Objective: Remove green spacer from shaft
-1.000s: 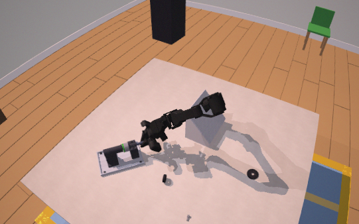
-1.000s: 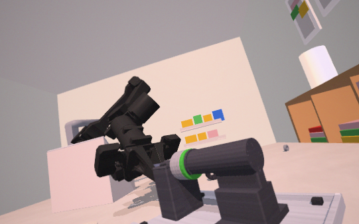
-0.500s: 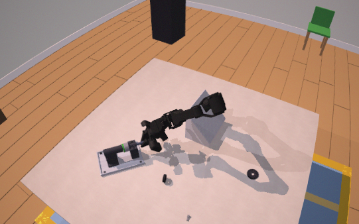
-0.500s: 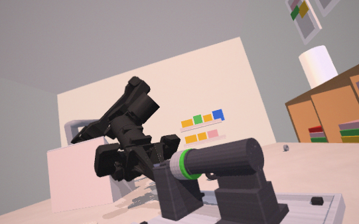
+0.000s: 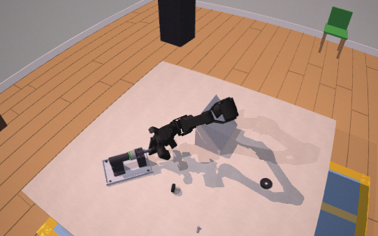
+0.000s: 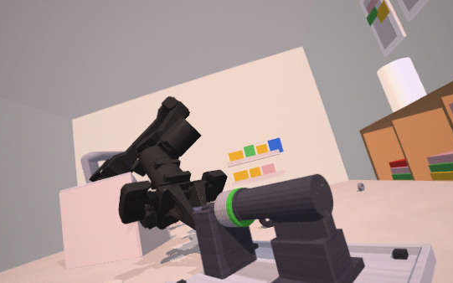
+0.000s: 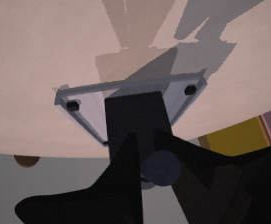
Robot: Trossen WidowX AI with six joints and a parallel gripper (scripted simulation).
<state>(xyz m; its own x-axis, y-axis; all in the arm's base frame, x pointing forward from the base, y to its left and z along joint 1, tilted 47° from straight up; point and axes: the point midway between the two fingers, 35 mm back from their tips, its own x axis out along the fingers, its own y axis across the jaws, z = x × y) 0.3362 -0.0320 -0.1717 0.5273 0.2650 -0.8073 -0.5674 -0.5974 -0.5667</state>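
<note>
Right now my gripper tip is 40 mm short of the shaft, 20 mm to the left of it and 20 mm below it. From my gripper tip the other things lie so: green spacer 70 mm ahead, 50 mm to the right, 20 mm above; then dark ring 200 mm to the left, 70 mm ahead, 40 mm below.
</note>
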